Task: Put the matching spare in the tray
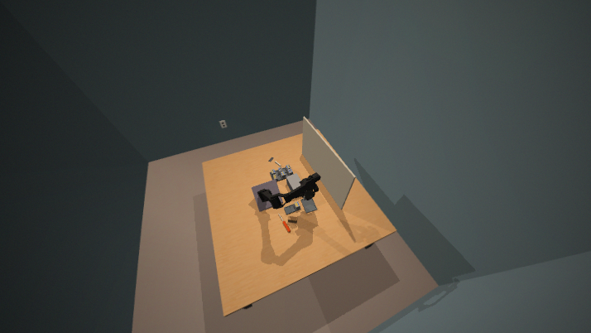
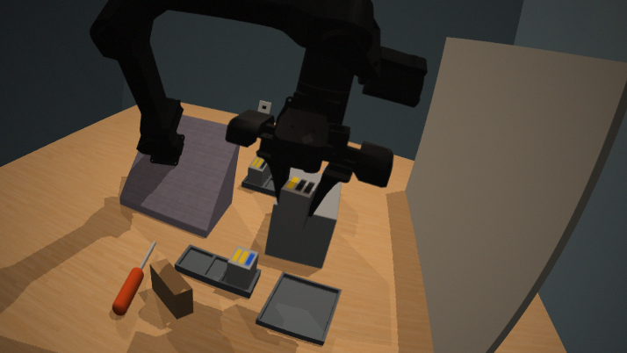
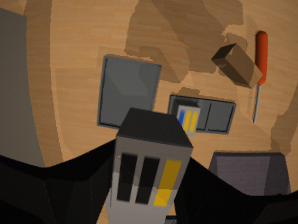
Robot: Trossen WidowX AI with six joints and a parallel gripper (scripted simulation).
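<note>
My gripper tip is 40 mm short of the dark grey tray, 10 mm to the left of it and 160 mm above it. Also, from my gripper tip: grey spare block 20 mm above; brown block 150 mm behind, 60 mm to the right, 130 mm below; low rack 100 mm behind, 30 mm to the left, 150 mm below.
</note>
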